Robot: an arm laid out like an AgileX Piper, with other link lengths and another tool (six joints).
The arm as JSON. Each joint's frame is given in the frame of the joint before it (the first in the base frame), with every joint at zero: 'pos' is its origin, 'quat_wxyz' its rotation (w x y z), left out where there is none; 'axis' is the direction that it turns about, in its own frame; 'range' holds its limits. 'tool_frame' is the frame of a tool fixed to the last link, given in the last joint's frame.
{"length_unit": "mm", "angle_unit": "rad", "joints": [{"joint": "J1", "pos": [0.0, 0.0, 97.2], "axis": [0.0, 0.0, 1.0], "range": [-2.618, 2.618]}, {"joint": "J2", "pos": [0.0, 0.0, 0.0], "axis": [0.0, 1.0, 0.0], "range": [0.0, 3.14]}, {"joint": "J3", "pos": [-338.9, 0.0, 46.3], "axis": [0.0, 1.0, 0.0], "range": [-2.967, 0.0]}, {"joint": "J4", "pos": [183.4, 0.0, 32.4], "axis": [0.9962, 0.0, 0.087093], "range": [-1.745, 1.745]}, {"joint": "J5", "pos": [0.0, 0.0, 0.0], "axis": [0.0, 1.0, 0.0], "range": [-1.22, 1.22]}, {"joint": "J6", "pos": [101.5, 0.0, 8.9], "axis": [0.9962, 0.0, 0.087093], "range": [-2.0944, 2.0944]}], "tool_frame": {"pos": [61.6, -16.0, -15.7], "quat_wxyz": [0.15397, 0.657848, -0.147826, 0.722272]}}
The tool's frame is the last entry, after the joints.
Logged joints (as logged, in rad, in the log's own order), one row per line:
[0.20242, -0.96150, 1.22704, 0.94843, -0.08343, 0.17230]
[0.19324, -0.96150, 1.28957, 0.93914, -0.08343, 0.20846]
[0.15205, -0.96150, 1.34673, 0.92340, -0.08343, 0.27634]
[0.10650, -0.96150, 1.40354, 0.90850, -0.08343, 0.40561]
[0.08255, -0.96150, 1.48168, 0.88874, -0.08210, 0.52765]
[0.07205, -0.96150, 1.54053, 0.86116, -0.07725, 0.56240]
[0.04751, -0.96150, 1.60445, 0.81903, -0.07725, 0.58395]
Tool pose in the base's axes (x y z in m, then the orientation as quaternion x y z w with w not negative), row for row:
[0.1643, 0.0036, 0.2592, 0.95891, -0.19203, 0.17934, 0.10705]
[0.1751, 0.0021, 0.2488, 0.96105, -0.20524, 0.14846, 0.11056]
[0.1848, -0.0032, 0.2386, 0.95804, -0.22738, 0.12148, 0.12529]
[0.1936, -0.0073, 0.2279, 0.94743, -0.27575, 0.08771, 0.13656]
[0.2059, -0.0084, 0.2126, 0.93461, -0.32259, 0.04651, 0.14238]
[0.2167, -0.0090, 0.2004, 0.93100, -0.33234, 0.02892, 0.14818]
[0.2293, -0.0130, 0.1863, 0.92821, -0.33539, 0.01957, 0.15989]
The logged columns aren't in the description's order. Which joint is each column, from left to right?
Columns, left to right: J4, J3, J2, J5, J1, J6.
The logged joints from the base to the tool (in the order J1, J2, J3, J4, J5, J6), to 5 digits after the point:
[-0.08343, 1.22704, -0.96150, 0.20242, 0.94843, 0.17230]
[-0.08343, 1.28957, -0.96150, 0.19324, 0.93914, 0.20846]
[-0.08343, 1.34673, -0.96150, 0.15205, 0.92340, 0.27634]
[-0.08343, 1.40354, -0.96150, 0.10650, 0.90850, 0.40561]
[-0.08210, 1.48168, -0.96150, 0.08255, 0.88874, 0.52765]
[-0.07725, 1.54053, -0.96150, 0.07205, 0.86116, 0.56240]
[-0.07725, 1.60445, -0.96150, 0.04751, 0.81903, 0.58395]

